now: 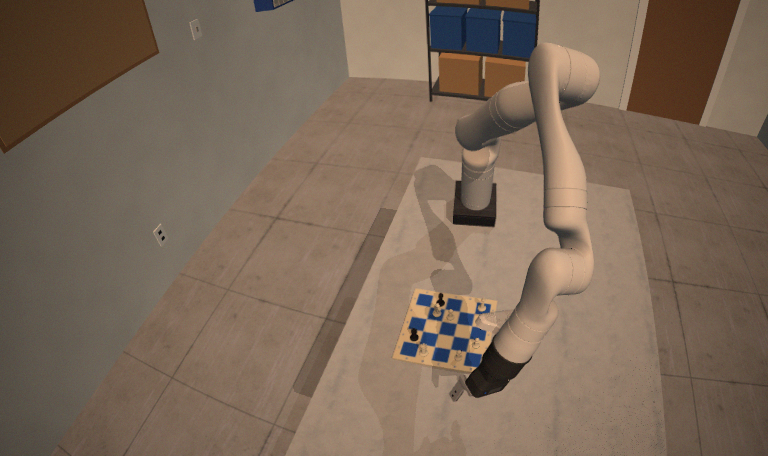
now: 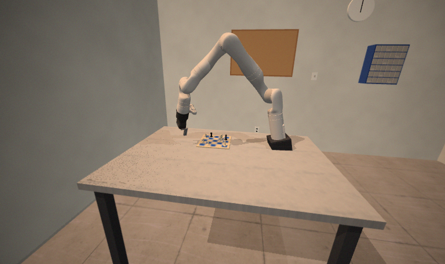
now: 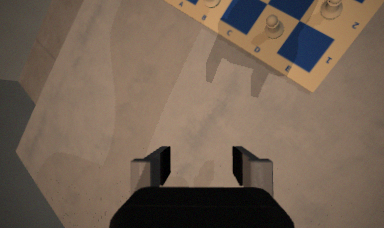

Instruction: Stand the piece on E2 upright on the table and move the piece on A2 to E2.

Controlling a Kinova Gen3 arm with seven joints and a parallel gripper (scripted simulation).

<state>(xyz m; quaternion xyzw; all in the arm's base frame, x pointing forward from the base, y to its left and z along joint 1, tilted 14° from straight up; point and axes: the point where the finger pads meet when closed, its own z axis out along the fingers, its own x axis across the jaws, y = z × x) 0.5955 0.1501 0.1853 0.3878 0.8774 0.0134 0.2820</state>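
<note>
Now: hand 19 cm past the chessboard, 10 cm to the left of it and 10 cm above it.
</note>
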